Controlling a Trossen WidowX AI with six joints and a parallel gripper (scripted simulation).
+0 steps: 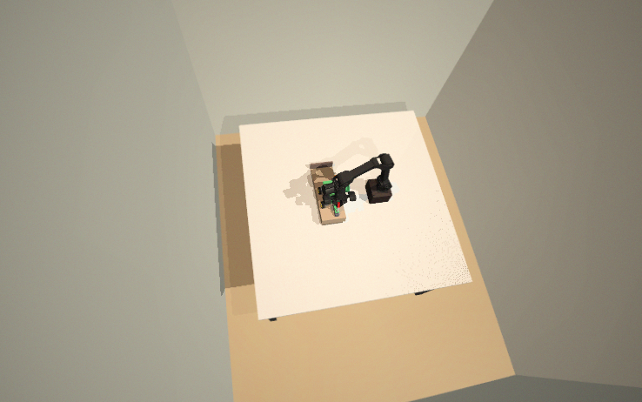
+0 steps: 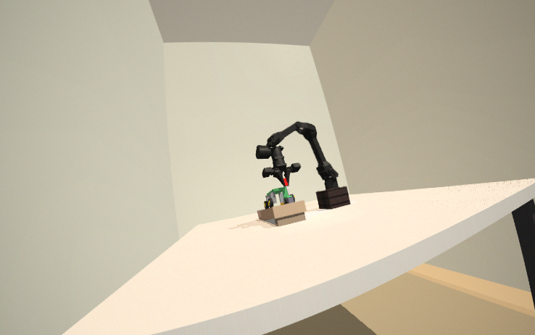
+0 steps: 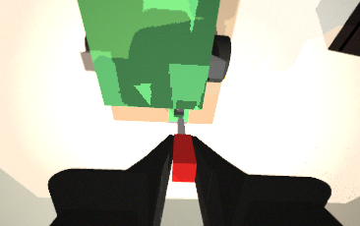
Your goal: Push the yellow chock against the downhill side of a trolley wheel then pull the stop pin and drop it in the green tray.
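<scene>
Right now the green tray is 70 mm behind my gripper tip, 230 mm to the right of it and 170 mm below it. Also, from my gripper tip: green trolley: 40 mm ahead, 100 mm to the right, 50 mm below; then tan ramp: 40 mm ahead, 100 mm to the right, 120 mm below; then red-headed stop pin: right at my gripper tip.
</scene>
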